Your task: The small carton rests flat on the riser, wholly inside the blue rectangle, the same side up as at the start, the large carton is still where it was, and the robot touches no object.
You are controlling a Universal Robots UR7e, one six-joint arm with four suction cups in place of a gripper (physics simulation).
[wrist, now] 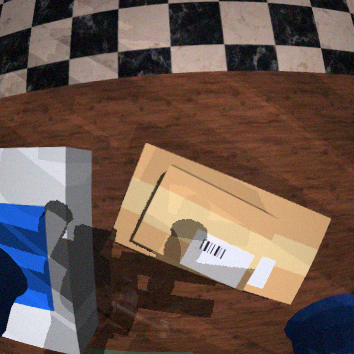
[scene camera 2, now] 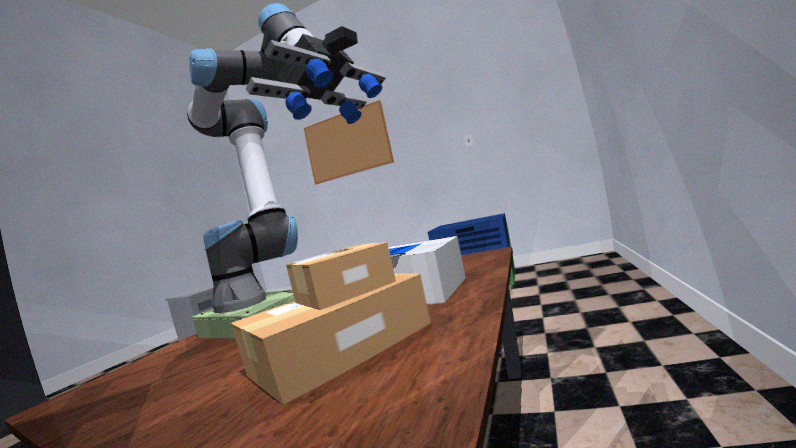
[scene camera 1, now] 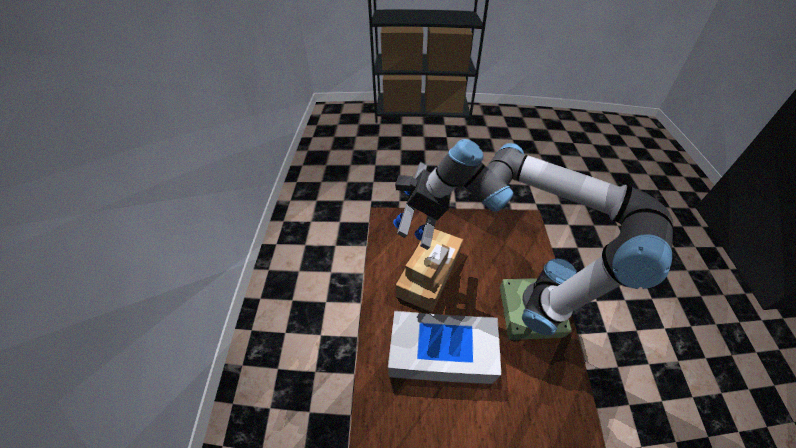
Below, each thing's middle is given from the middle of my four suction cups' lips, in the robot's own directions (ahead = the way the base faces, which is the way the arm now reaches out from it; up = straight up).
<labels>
I see the small carton (scene camera 2: 319,282) 5 cm behind my suction cup, 4 cm to the right of it and 31 cm below it. From my suction cup the other things lie so: large carton (scene camera 2: 289,350): 6 cm behind, 7 cm to the right, 40 cm below; white riser (scene camera 2: 439,262): 16 cm behind, 26 cm to the left, 39 cm below.
</labels>
